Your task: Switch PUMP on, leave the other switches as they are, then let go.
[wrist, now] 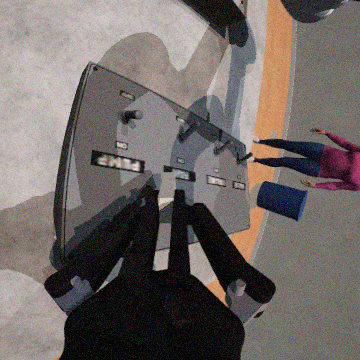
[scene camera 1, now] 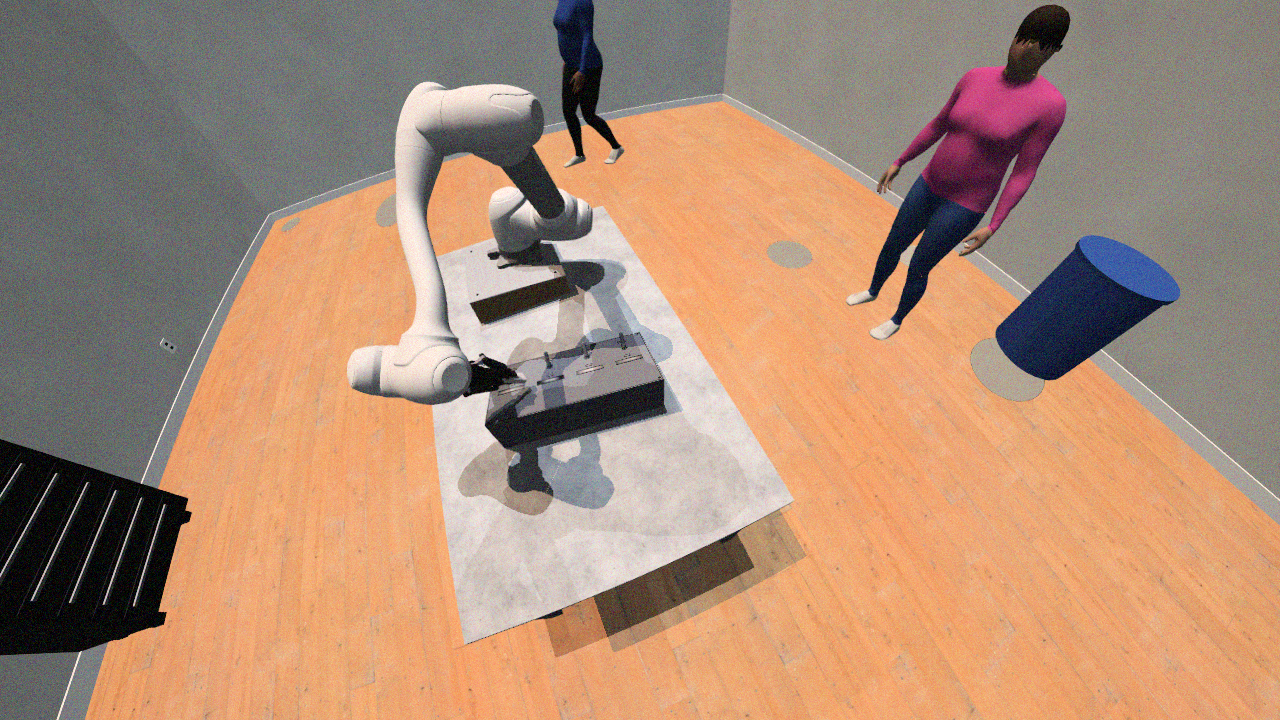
Path:
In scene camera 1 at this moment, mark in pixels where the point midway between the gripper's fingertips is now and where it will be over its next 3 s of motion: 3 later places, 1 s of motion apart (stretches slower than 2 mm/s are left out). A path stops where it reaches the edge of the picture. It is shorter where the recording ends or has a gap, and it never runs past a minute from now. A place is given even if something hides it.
My gripper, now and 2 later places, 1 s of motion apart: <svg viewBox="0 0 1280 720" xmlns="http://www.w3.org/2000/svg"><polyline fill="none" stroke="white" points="523,378 516,379 511,375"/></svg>

